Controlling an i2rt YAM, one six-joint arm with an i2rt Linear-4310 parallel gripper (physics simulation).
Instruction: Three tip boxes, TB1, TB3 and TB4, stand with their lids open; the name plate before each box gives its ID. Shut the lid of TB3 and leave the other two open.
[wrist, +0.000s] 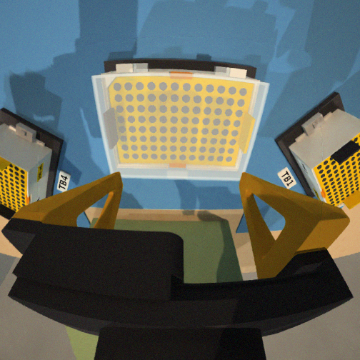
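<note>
The middle box (174, 125), TB3 by elimination, has its clear lid (150, 173) lying over the yellow tip rack; the lid looks shut. Its name plate does not show. TB4 (14, 182) is cut off at the left, with its plate (63, 181) beside it. TB1 (336, 170) is cut off at the right, with its plate (286, 178) beside it. Both side racks show uncovered; their lids cannot be made out. My gripper (180, 178) is open and empty, its fingertips wide apart near the middle box's front corners. Their height above it cannot be judged.
The boxes stand on a blue surface (200, 25), each with a dark base. The side boxes are angled on either side of the middle one. A tan edge (165, 214) and a green area (200, 250) show below, between the fingers. A dark patch (345, 150) shows on TB1's rack.
</note>
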